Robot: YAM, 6 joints.
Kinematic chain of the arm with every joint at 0, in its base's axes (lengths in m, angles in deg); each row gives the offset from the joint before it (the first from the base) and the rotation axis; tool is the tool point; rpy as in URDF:
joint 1: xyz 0 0 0.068 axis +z
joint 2: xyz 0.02 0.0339 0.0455 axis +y
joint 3: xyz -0.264 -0.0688 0 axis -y
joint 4: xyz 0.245 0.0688 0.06 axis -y
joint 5: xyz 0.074 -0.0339 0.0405 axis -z
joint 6: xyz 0.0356 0 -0.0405 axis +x
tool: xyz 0 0 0 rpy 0 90 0
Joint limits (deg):
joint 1: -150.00..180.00
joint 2: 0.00..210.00
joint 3: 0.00..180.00
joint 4: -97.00..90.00
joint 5: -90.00..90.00
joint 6: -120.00..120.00
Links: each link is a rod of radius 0.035 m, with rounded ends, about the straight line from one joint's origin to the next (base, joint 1, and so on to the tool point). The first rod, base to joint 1, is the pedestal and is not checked.
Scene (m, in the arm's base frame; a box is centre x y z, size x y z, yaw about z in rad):
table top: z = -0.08
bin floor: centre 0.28 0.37 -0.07 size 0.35 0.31 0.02 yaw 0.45
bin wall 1: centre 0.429 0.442 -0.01 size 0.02 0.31 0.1 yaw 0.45
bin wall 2: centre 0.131 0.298 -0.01 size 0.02 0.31 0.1 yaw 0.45
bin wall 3: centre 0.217 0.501 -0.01 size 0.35 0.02 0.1 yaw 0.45
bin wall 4: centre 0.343 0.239 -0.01 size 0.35 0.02 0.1 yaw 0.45
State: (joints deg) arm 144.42 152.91 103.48 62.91 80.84 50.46
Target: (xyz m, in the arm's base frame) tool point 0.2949 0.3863 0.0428
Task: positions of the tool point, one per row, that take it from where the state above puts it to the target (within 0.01 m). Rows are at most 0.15 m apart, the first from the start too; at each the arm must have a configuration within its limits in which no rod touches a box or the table.
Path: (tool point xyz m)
1: -0.3225 0.4135 0.1610
2: -0.2141 0.4556 0.2131
3: -0.1016 0.4652 0.2610
4: 0.0047 0.4437 0.3035
5: 0.1043 0.4628 0.2204
6: 0.2062 0.4431 0.1323
7: 0.2949 0.3863 0.0428

